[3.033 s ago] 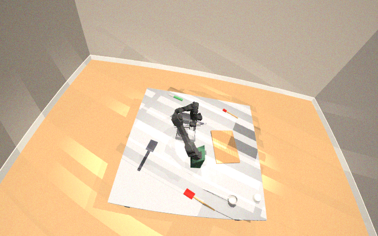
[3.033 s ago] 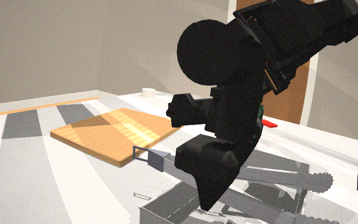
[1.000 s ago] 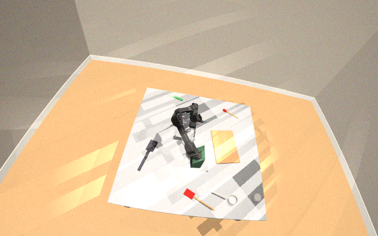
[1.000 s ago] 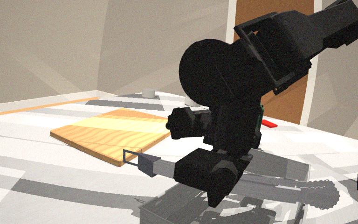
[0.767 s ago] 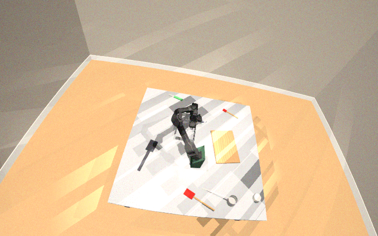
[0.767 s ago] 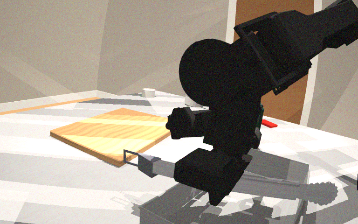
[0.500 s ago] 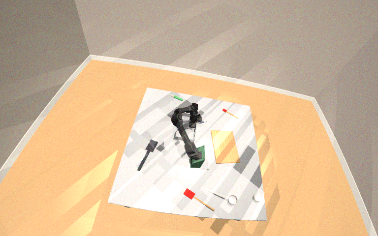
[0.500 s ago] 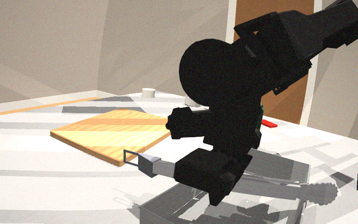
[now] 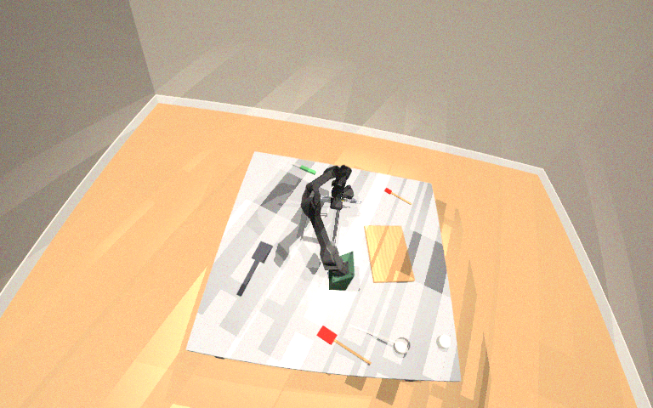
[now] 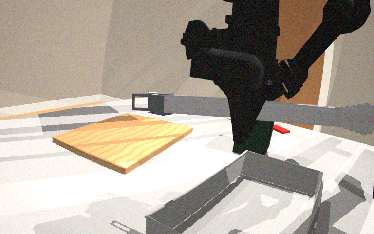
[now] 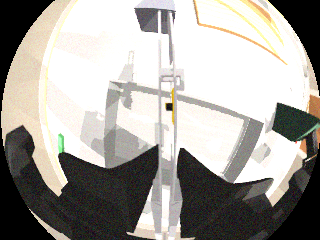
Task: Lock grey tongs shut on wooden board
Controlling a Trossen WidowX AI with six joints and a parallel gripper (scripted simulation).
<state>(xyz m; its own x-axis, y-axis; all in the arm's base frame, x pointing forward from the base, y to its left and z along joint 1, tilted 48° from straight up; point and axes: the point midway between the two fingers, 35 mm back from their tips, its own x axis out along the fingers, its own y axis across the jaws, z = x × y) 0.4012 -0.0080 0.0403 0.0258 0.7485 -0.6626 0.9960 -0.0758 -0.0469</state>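
My gripper tip is now 330 mm to the left of the wooden board, 220 mm past it and 130 mm above it. From my gripper tip the other things lie so: grey roasting tin: 110 mm below, 50 mm to the left, 30 mm behind; red-tipped tool: 450 mm to the right, 220 mm ahead, 130 mm below; green-handled tool: 390 mm ahead, 180 mm to the left, 130 mm below.
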